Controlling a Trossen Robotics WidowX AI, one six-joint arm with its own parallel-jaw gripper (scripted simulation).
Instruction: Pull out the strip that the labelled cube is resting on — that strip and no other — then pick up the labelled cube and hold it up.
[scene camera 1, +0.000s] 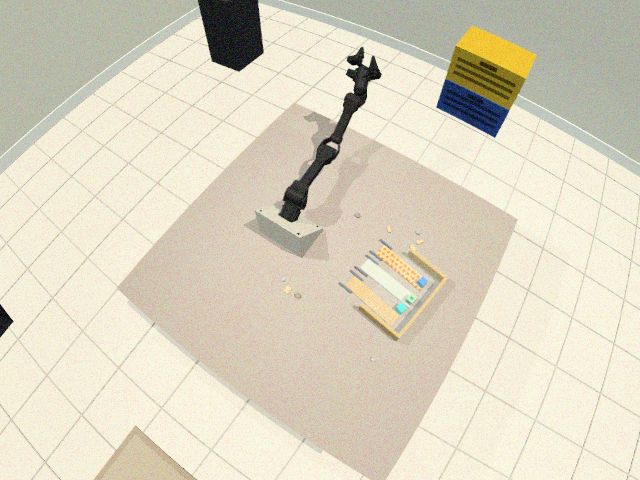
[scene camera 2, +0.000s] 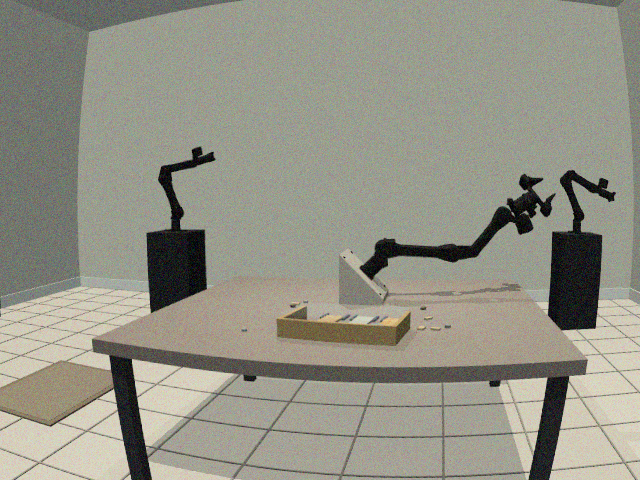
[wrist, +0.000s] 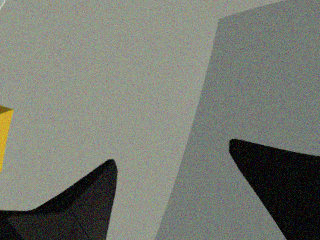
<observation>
My gripper (scene camera 2: 549, 186) is open, holding nothing. I also see a wooden tray (scene camera 2: 342, 323).
My gripper is seen too in the wrist view (wrist: 173, 156).
</observation>
